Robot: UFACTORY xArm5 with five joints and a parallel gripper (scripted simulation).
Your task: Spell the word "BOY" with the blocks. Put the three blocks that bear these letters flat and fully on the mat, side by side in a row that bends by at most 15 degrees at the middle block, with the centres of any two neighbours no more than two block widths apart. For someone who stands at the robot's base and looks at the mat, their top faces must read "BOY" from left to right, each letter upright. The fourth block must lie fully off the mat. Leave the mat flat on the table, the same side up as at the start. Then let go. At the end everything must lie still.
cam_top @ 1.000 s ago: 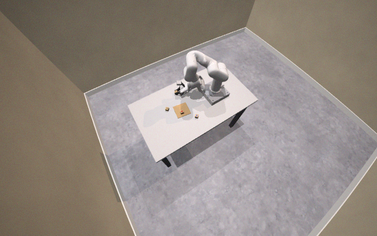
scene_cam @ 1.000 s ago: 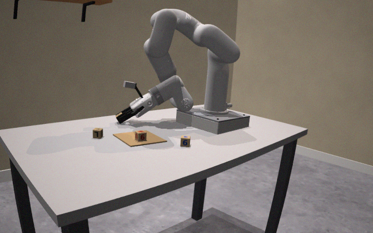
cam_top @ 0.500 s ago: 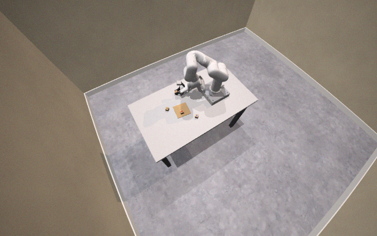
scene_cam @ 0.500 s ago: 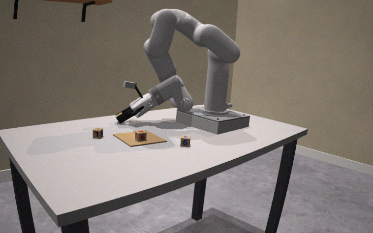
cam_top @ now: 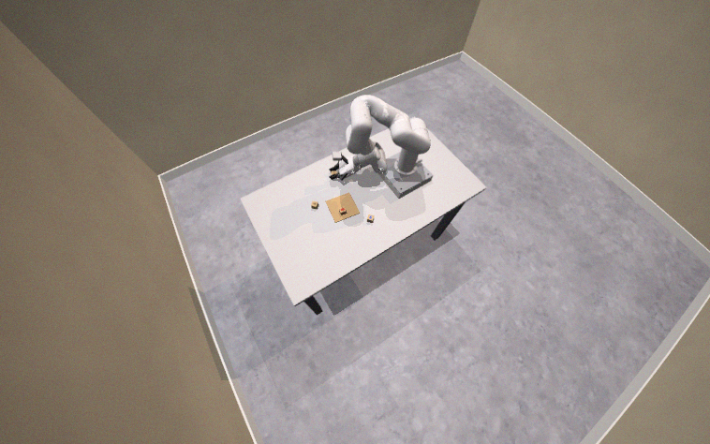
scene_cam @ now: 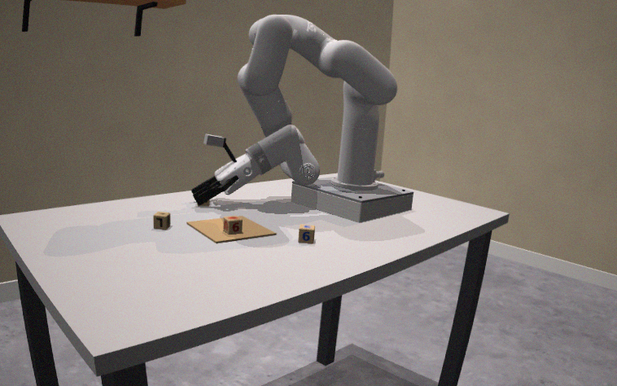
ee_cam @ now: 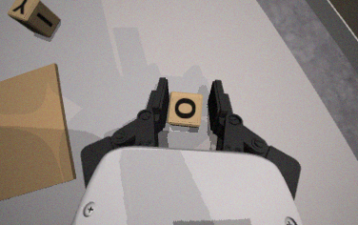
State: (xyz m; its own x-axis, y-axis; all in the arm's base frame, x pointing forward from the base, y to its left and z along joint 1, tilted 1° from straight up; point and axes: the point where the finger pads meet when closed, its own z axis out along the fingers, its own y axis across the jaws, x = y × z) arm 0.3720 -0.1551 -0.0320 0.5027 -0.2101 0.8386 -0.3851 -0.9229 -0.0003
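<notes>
My gripper is now 10 mm above the wooden block. Also, from my hand: tan mat: 210 mm to the left, 40 mm ahead, 20 mm below.
</notes>
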